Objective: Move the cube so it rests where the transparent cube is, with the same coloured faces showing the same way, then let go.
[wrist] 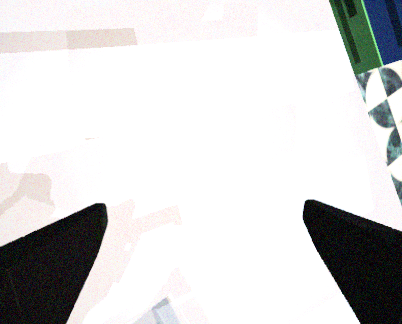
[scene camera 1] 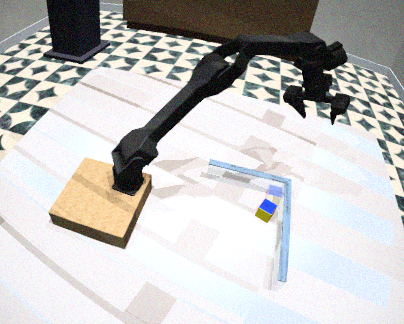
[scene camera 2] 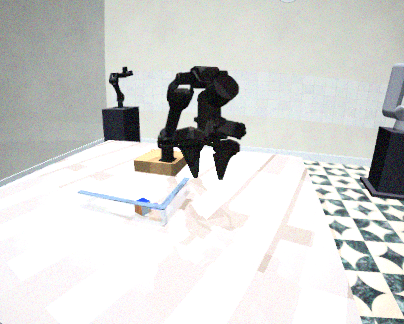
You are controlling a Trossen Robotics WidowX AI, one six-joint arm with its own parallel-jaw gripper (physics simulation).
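Places are measured from the arm's base along level axes (x ahead, y left, z up), in metres.
Pixels of known places: gripper, fingertip midpoint: [wrist: 206,210] [scene camera 1: 318,121] [scene camera 2: 208,179]; arm's base, origin of the base link: [scene camera 1: 128,183] [scene camera 2: 167,159].
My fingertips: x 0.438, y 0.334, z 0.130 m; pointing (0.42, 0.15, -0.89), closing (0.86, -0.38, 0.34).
Observation:
For each thing: its top centre in the pictures, then the offset to it from my fingertips. "spot": a spot on its surface instead.
- transparent cube, middle of its top: [scene camera 1: 275,191] dz -0.147, dx -0.070, dy -0.183 m
- wall end, surface spot: [wrist: 162,312] spot: dz -0.166, dx -0.043, dy -0.140 m
The cube [scene camera 1: 266,210] [scene camera 2: 143,206] sits on the table inside the corner of the blue-topped walls. In scene camera 1 its top is blue and a yellow side faces the front; in scene camera 2 an orange side shows through the clear wall. The transparent cube [scene camera 1: 275,190] is close behind it, nearer the corner, with a pale blue top; in scene camera 2 it is faint. My gripper [scene camera 1: 319,120] [scene camera 2: 208,178] [wrist: 206,210] is open and empty, pointing down, high above the table and beyond the walled corner from the arm's base. The cube does not show in the wrist view.
Two low clear walls with blue top edges [scene camera 1: 286,235] [scene camera 2: 115,198] meet at a corner beside the cubes. The arm stands on a wooden block [scene camera 1: 95,200] [scene camera 2: 155,166]. A wall end [wrist: 162,312] shows low in the wrist view. Dark pedestals stand beyond the table.

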